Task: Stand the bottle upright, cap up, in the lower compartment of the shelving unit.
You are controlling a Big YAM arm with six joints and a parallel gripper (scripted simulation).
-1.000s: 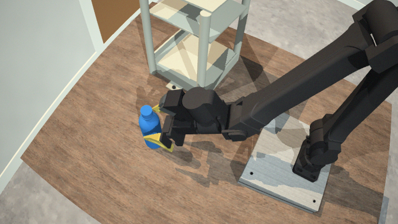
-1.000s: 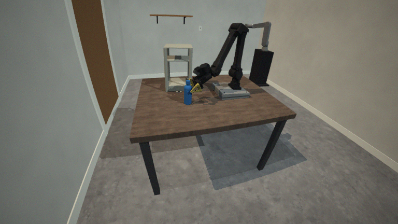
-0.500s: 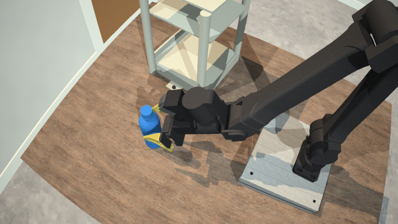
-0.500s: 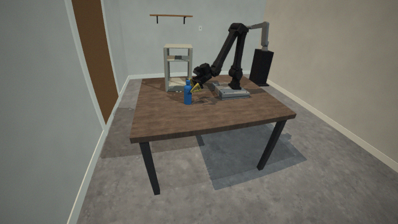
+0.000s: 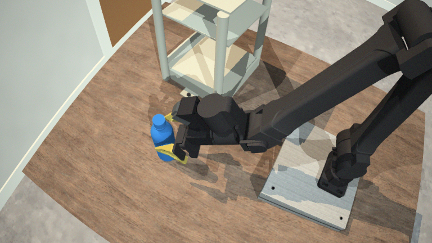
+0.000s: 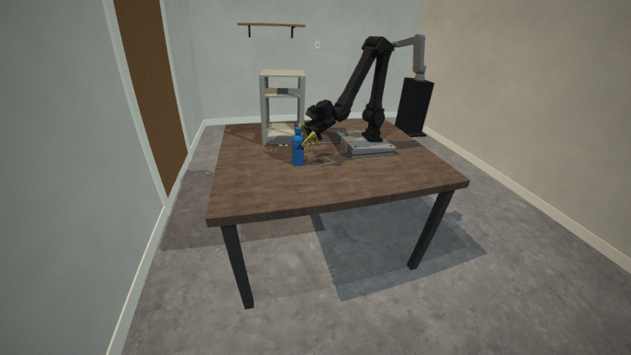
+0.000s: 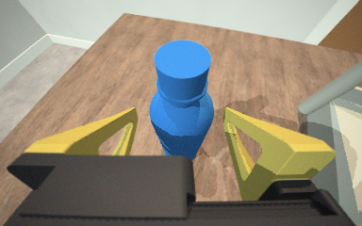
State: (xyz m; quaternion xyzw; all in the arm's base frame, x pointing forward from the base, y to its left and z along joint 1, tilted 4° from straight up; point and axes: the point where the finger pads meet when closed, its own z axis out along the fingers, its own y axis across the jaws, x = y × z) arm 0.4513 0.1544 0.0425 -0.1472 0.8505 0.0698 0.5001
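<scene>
Now: the blue bottle right at my hand.
</scene>
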